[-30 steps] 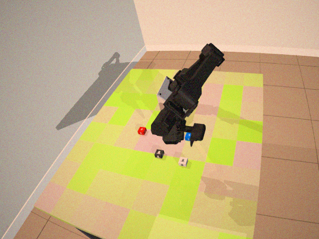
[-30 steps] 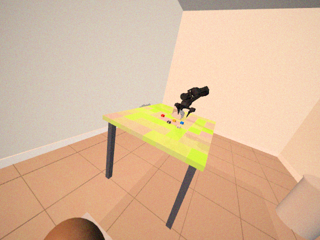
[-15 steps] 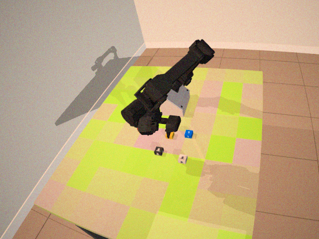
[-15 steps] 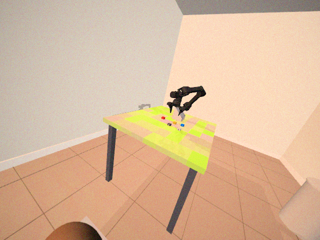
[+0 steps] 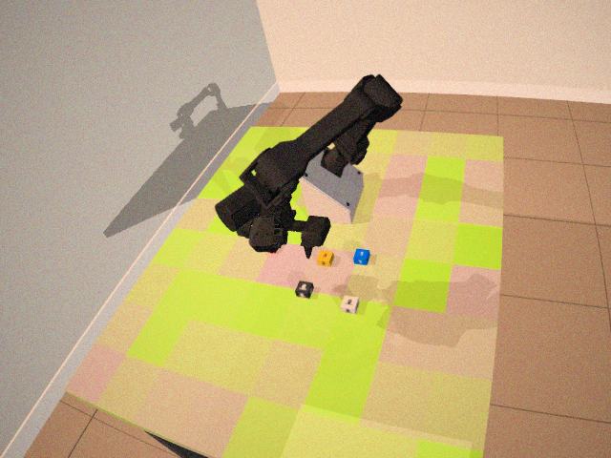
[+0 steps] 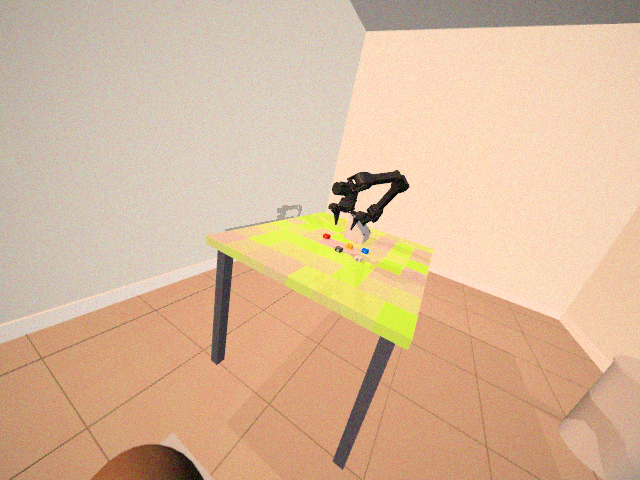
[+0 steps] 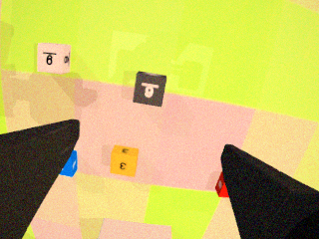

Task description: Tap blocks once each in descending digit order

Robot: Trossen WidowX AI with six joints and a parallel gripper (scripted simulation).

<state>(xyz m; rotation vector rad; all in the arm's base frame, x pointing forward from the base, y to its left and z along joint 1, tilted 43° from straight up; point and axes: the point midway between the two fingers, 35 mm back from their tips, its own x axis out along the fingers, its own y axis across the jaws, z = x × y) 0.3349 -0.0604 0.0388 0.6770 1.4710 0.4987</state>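
Now: gripper tip 30 mm short of the white block, 120 mm to the right of it and 120 mm above it. From my gripper tip the other things lie so: red block 130 mm behind, 110 mm to the right, 120 mm below; blue block 110 mm behind, 120 mm to the left, 120 mm below; black block 10 mm to the left, 120 mm below.
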